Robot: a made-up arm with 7 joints. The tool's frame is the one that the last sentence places. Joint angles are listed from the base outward.
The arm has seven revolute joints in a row. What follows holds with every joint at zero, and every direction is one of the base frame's.
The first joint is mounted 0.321 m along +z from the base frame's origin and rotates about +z.
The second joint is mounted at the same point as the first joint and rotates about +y.
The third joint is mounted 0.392 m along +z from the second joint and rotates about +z.
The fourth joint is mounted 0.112 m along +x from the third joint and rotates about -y.
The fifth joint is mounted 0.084 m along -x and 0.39 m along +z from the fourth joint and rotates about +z.
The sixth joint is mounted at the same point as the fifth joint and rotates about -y.
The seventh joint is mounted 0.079 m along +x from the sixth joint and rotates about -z.
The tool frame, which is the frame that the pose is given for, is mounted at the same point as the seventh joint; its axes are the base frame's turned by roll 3.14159, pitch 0 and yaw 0 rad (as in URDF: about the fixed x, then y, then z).
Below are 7 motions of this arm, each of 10 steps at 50 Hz.
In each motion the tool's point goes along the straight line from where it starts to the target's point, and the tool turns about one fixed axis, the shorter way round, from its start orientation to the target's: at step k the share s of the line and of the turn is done. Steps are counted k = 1, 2, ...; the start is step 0. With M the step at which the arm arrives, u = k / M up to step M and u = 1 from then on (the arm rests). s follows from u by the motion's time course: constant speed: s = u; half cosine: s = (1 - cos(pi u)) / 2; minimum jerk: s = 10 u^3 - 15 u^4 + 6 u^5.
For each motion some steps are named. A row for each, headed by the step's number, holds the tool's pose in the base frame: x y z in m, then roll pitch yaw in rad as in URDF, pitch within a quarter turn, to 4 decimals.
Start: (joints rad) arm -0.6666 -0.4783 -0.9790 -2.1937 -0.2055 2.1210 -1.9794
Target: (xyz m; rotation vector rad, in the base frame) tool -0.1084 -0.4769 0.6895 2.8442 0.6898 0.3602
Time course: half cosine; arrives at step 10
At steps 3, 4, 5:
3: -0.1358 -0.4704 0.6723 2.8625 -0.1118 0.4607
4: -0.1310 -0.4715 0.6753 2.8680 -0.1254 0.4677
5: -0.1257 -0.4728 0.6787 2.8741 -0.1405 0.4753

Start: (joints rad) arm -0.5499 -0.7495 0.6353 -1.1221 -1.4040 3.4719 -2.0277
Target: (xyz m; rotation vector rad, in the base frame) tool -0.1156 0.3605 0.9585 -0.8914 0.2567 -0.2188
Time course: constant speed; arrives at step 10
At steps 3, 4, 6, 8, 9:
3: -0.0644 0.3692 0.9707 -0.8587 0.1645 -0.3963
4: -0.0717 0.3680 0.9690 -0.8671 0.1591 -0.3826
6: -0.0864 0.3655 0.9655 -0.8842 0.1488 -0.3553
8: -0.1010 0.3630 0.9620 -0.9016 0.1389 -0.3278
9: -0.1083 0.3617 0.9602 -0.9104 0.1342 -0.3140

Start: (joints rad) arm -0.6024 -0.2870 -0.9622 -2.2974 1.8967 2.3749 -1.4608
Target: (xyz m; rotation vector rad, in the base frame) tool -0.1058 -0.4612 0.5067 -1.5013 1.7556 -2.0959
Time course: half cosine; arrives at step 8
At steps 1, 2, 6, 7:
1: -0.0933 -0.4597 0.5264 -1.6200 -0.6753 -2.3328
2: -0.0947 -0.4599 0.5242 -1.6285 -0.6766 -2.3334
6: -0.1039 -0.4610 0.5097 -1.6847 -0.6851 -2.3369
7: -0.1053 -0.4611 0.5075 -1.6933 -0.6864 -2.3374

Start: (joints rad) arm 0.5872 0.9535 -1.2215 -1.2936 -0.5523 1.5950 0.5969
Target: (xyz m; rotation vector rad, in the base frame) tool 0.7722 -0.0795 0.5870 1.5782 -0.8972 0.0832
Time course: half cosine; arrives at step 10
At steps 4, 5, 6, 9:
4: 0.7769 -0.0864 0.5422 1.7735 -0.5088 -0.6163
5: 0.7758 -0.0848 0.5527 1.7935 -0.5201 -0.6152
6: 0.7747 -0.0831 0.5633 1.8136 -0.5313 -0.6145
9: 0.7724 -0.0798 0.5853 1.8558 -0.5547 -0.6137

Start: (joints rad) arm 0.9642 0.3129 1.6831 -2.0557 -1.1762 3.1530 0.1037
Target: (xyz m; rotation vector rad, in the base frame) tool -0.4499 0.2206 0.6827 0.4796 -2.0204 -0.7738
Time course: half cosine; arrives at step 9
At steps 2, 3, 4, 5, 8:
2: -0.4278 0.2568 0.6605 2.1537 -0.7407 -2.3278
3: -0.4311 0.2513 0.6638 2.1462 -0.7276 -2.3223
4: -0.4352 0.2446 0.6679 2.1374 -0.7114 -2.3159
5: -0.4396 0.2375 0.6723 2.1282 -0.6941 -2.3094
8: -0.4491 0.2218 0.6819 2.1089 -0.6558 -2.2961

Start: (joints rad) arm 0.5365 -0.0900 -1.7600 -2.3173 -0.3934 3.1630 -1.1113
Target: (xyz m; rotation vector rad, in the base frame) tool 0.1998 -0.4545 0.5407 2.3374 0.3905 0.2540
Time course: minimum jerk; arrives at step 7
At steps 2, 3, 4, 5, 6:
2: 0.1840 -0.4714 0.5552 2.3246 -0.1316 0.3147
3: 0.1881 -0.4670 0.5514 2.3330 -0.1148 0.3261
4: 0.1930 -0.4618 0.5470 2.3431 -0.0951 0.3398
5: 0.1971 -0.4574 0.5432 2.3518 -0.0785 0.3515
6: 0.1994 -0.4550 0.5411 2.3566 -0.0695 0.3579

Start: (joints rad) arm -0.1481 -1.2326 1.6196 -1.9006 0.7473 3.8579 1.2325
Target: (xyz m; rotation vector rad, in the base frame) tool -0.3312 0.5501 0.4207 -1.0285 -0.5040 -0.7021
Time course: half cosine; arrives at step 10
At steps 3, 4, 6, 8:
3: -0.3069 0.5300 0.4608 -0.8916 -0.7785 -0.5622
4: -0.3112 0.5335 0.4537 -0.9002 -0.7724 -0.5330
6: -0.3206 0.5413 0.4381 -0.9182 -0.7583 -0.4692
8: -0.3283 0.5477 0.4255 -0.9317 -0.7463 -0.4185

